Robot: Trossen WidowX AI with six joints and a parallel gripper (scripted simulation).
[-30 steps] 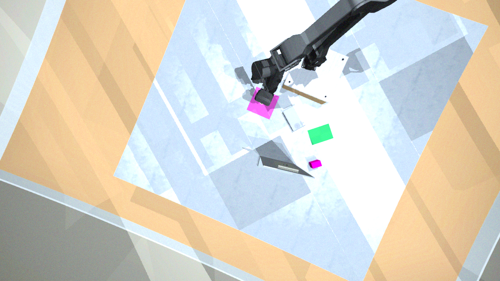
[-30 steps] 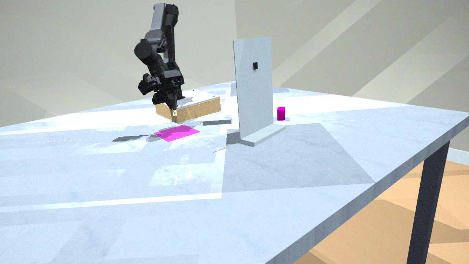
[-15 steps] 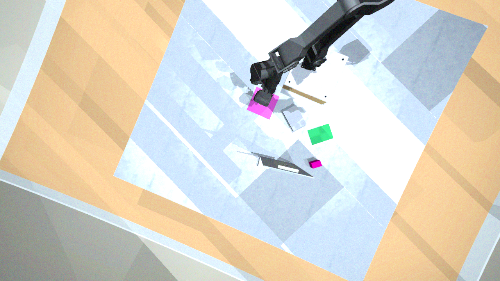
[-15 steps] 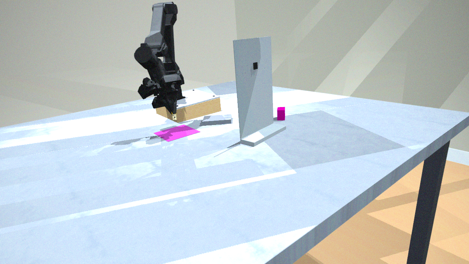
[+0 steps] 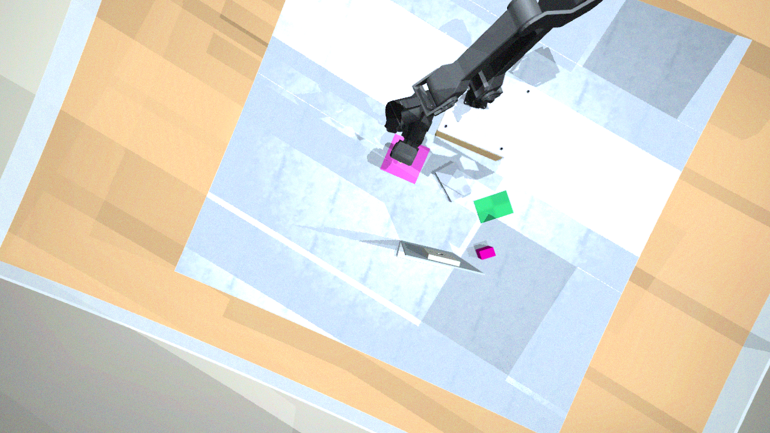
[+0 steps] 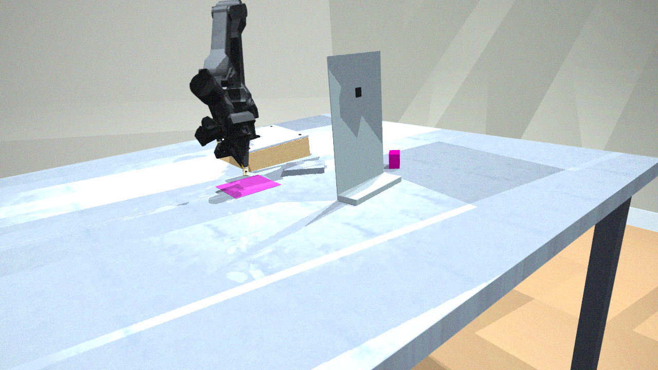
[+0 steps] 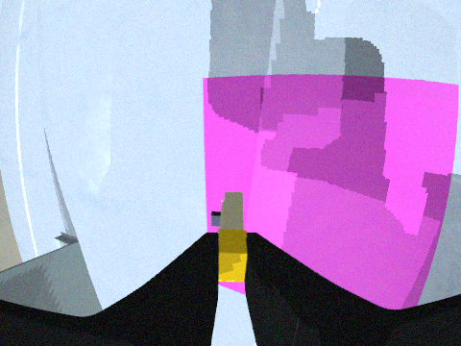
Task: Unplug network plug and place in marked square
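My gripper tip is now 5 cm above the magenta marked square and 1 cm past it. Also, from my gripper tip: flat grey plate: 17 cm to the left, 4 cm below, 2 cm ahead; then upright grey panel: 24 cm ahead, 15 cm to the left, 8 cm above; then green patch: 31 cm to the left, 6 cm ahead, 5 cm below.
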